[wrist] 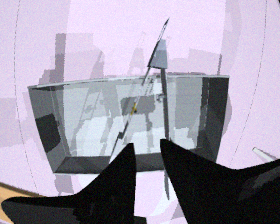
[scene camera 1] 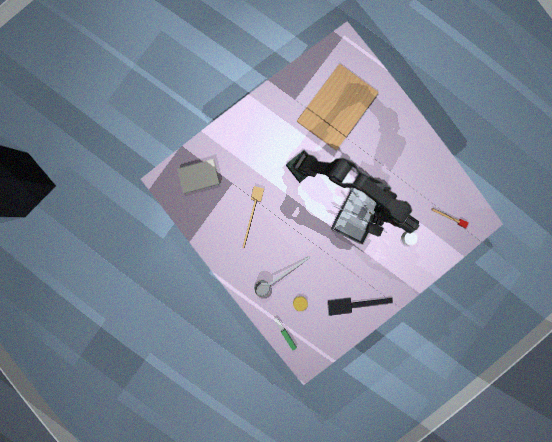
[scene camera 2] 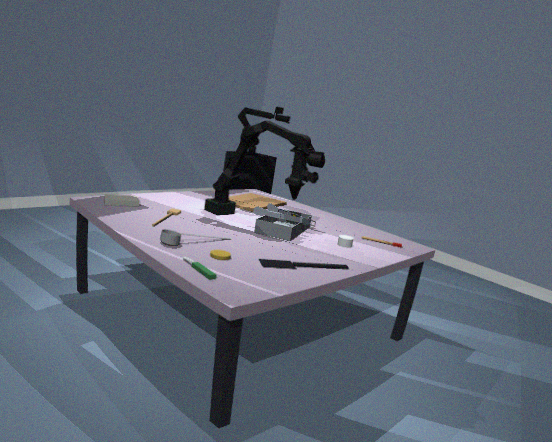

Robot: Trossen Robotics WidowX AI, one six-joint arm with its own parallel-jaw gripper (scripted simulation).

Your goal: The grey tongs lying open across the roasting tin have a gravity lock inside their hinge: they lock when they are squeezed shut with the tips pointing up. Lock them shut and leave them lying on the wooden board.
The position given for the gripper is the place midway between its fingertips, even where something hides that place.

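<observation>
The gripper (wrist: 147, 146) shares the scene with a beige block (scene camera 1: 202, 175) and a roasting tin (scene camera 1: 353, 228). While the tin (wrist: 78, 121) can be seen in the wrist view too, the beige block is out of frame in the wrist view.
</observation>
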